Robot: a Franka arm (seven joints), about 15 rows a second.
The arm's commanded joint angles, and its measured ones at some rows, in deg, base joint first. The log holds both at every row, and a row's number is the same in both.
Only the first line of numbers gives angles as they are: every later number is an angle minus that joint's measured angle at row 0.
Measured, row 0:
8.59, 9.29, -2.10, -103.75, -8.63, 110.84, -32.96
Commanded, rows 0 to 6:
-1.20, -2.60, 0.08, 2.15, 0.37, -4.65, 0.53
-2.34, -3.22, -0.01, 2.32, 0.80, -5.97, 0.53
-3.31, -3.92, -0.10, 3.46, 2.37, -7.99, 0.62
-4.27, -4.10, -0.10, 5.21, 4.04, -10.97, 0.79
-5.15, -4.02, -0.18, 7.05, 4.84, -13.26, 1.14
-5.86, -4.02, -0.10, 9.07, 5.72, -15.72, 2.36
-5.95, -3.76, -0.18, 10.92, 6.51, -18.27, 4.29
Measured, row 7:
-4.86, -4.10, -0.73, 6.94, 4.35, -13.03, 1.16
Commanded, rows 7 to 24:
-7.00, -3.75, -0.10, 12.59, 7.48, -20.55, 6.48
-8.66, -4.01, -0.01, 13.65, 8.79, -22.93, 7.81
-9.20, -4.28, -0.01, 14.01, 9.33, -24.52, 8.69
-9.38, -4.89, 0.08, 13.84, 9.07, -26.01, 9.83
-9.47, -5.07, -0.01, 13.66, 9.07, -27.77, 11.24
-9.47, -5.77, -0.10, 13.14, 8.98, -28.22, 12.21
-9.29, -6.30, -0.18, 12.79, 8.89, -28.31, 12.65
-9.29, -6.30, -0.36, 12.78, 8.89, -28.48, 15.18
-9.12, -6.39, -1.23, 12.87, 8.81, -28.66, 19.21
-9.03, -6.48, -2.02, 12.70, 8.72, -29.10, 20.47
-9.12, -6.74, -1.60, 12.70, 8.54, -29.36, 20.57
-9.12, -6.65, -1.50, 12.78, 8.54, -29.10, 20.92
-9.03, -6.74, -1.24, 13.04, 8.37, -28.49, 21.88
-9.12, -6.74, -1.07, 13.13, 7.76, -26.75, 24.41
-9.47, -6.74, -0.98, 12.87, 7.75, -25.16, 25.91
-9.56, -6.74, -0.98, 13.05, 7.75, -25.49, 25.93
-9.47, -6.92, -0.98, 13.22, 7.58, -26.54, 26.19
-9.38, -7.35, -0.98, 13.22, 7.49, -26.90, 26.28
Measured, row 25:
-8.86, -5.93, -1.61, 13.45, 7.88, -26.49, 24.77
